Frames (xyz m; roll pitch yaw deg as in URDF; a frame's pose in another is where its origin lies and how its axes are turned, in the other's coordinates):
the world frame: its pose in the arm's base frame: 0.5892 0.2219 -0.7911 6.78 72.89 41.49
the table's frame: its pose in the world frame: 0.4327 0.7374 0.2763 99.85 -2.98 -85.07
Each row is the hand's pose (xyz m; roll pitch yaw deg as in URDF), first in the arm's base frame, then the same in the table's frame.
Working: the arm's base frame: its pose in the table's frame: 0.4013 -0.4019 1.4952 -22.15 17.30 48.68

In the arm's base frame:
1: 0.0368 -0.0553 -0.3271 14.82 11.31 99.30
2: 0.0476 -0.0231 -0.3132 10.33 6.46 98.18
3: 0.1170 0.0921 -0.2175 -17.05 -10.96 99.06
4: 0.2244 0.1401 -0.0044 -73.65 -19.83 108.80
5: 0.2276 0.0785 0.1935 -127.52 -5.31 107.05
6: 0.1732 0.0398 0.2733 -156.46 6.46 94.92
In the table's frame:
1: 0.5003 -0.5538 1.2150 38.37 28.34 159.57
2: 0.4809 -0.5227 1.2124 32.61 24.30 156.33
3: 0.4263 -0.3686 1.2350 3.66 7.76 150.56
4: 0.4354 -0.1691 1.3742 -50.17 -3.98 155.93
5: 0.4648 -0.1091 1.5704 -104.20 10.03 160.12
6: 0.4522 -0.1321 1.6711 -135.21 25.51 153.01

